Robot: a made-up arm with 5 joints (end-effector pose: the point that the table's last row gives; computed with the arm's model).
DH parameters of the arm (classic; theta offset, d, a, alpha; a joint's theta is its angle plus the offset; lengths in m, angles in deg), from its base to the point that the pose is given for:
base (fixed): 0 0 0 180
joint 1: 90 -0.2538 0.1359 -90
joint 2: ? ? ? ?
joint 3: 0 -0.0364 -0.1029 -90
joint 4: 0 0.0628 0.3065 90
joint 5: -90 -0.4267 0.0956 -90
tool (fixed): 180 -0.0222 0 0
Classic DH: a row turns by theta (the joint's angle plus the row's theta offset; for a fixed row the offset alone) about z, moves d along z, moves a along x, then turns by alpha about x.
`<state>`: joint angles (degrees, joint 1 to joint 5).
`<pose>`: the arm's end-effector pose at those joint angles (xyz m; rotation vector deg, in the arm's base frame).
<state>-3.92 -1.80 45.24 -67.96 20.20</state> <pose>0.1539 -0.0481 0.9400 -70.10 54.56 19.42</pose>
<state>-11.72 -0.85 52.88 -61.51 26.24</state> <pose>0.2195 -0.0530 0.9081 -71.05 64.20 24.63</pose>
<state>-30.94 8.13 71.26 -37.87 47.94</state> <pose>0.3636 -0.0272 0.7982 -79.33 99.09 18.34</pose>
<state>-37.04 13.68 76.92 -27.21 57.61</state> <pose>0.3932 -0.0310 0.7702 -80.92 113.01 6.77</pose>
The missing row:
joint 2: 90 0.1181 0.3686 -90
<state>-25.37 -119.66 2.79 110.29 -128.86</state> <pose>-0.0573 0.1050 0.2621 52.77 83.03 -147.59</pose>
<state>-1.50 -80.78 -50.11 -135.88 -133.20</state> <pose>-0.0213 -0.5469 0.7716 -74.96 -98.44 32.85</pose>
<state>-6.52 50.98 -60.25 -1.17 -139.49</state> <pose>-0.1907 0.0062 0.9756 -18.91 142.50 -67.94</pose>
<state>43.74 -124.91 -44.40 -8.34 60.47</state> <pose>-0.5329 -0.0446 -0.4232 116.11 -29.32 -13.15</pose>
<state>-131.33 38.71 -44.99 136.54 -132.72</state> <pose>-0.2450 0.3079 0.2386 105.32 46.62 1.21</pose>
